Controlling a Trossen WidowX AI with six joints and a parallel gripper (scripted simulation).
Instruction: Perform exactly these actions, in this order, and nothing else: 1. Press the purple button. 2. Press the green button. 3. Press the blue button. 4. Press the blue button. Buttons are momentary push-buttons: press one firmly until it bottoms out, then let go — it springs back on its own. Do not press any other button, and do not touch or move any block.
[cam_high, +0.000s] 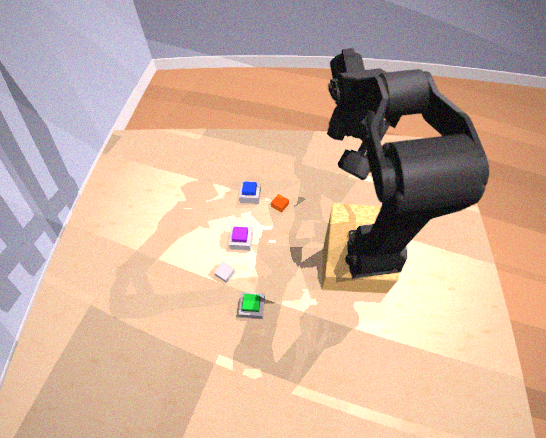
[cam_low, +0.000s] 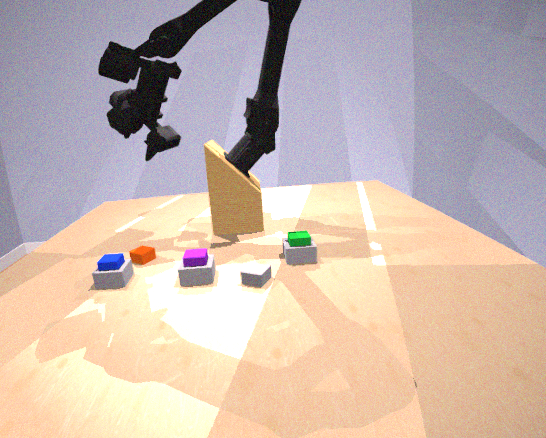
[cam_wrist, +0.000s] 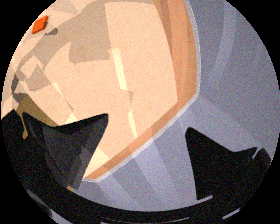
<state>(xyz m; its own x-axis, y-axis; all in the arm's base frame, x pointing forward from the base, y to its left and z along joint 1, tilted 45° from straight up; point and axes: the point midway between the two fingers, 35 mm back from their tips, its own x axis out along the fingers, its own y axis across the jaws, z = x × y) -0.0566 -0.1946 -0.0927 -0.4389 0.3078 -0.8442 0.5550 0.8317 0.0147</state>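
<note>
Now: the purple button 32 cm ahead of my gripper tip, 13 cm to the left of it and 14 cm below it. Round my gripper tip: orange block (23 cm ahead, 3 cm to the left, 17 cm below); blue button (30 cm ahead, 14 cm below); green button (29 cm ahead, 29 cm to the left, 14 cm below).
</note>
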